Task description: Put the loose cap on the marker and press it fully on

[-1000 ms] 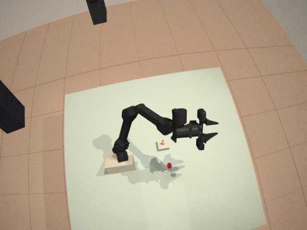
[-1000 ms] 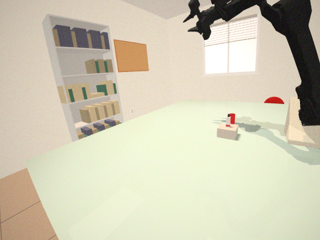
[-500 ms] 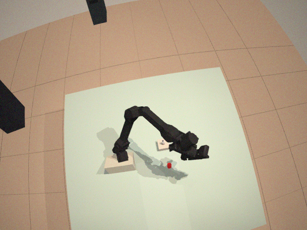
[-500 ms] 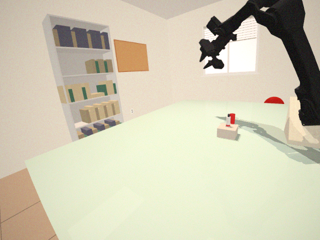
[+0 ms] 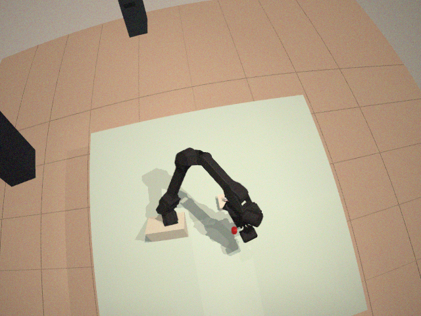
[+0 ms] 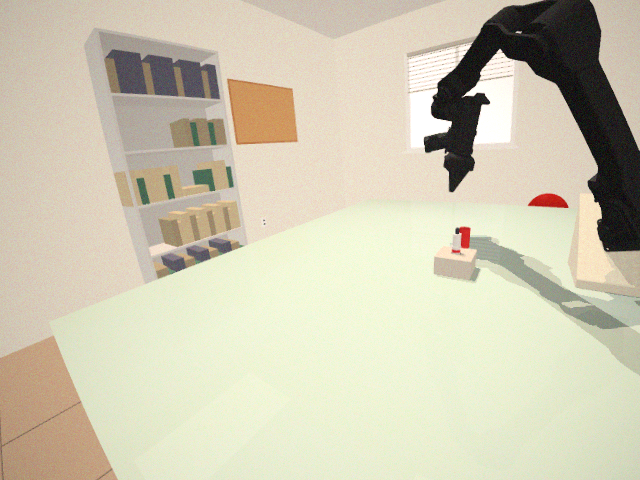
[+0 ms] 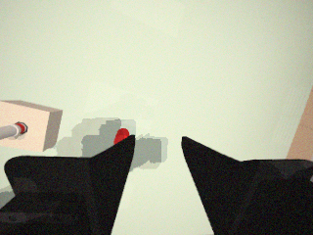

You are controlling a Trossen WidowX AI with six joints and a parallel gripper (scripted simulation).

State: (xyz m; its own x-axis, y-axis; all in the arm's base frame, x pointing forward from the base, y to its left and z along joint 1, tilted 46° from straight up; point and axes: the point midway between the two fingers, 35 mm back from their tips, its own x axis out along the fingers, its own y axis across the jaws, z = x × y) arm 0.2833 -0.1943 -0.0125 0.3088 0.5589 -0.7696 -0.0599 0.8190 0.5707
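Now: gripper tip 4 cm past the red cap, 4 cm to the right of it and 11 cm above it. Round my gripper tip: beige holder block 3 cm behind, 19 cm to the left, 12 cm below.
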